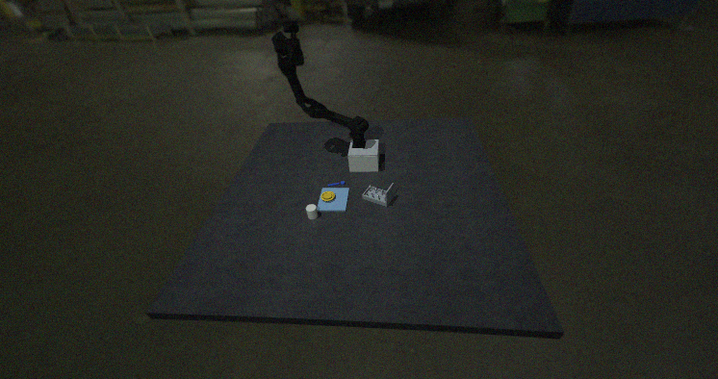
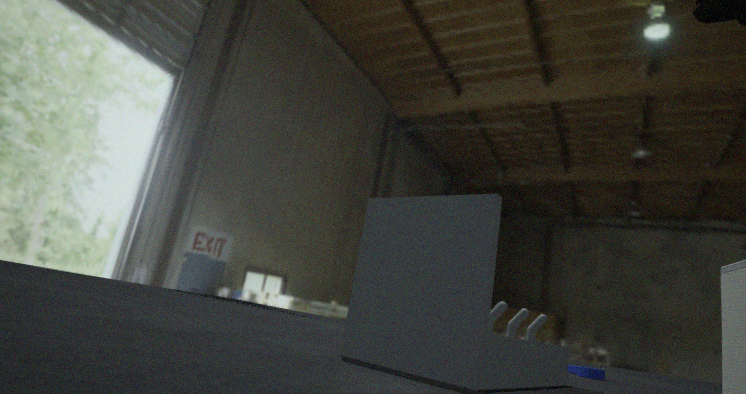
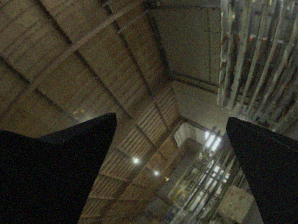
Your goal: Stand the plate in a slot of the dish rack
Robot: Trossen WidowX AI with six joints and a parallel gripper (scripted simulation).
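Now: the yellow plate 620 mm below my gripper tip, 290 mm ahead of it and 110 mm to the left of it. The rest, counted from my gripper tip: white dish rack (620 mm below, 330 mm to the left, 270 mm ahead); white cup (620 mm below, 400 mm ahead, 60 mm to the left); light blue mat (640 mm below, 290 mm ahead, 130 mm to the left).
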